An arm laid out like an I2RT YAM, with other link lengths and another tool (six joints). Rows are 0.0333 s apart.
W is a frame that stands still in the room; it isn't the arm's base.
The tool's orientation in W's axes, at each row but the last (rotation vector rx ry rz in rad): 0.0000 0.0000 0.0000; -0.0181 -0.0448 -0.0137; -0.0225 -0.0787 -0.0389; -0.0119 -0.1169 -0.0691; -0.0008 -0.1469 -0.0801; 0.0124 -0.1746 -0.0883; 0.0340 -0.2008 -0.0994; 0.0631 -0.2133 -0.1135
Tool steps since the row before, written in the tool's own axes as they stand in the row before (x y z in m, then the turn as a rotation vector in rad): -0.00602 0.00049 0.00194 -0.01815 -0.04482 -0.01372; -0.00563 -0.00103 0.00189 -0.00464 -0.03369 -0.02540; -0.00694 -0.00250 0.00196 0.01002 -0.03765 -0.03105; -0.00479 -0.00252 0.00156 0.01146 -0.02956 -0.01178; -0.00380 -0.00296 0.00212 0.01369 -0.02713 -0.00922; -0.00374 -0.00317 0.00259 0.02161 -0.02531 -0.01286; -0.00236 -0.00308 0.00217 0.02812 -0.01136 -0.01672; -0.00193 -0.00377 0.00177 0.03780 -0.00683 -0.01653
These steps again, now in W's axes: -0.00602 0.00049 0.00194 -0.01815 -0.04482 -0.01372; -0.00572 -0.00092 0.00165 -0.00398 -0.03409 -0.02498; -0.00717 -0.00219 0.00146 0.01091 -0.03874 -0.02937; -0.00510 -0.00216 0.00101 0.01067 -0.03046 -0.01013; -0.00429 -0.00263 0.00153 0.01268 -0.02820 -0.00726; -0.00439 -0.00284 0.00184 0.02124 -0.02707 -0.00943; -0.00303 -0.00287 0.00152 0.02969 -0.01377 -0.01132; -0.00265 -0.00360 0.00105 0.03953 -0.01044 -0.00879
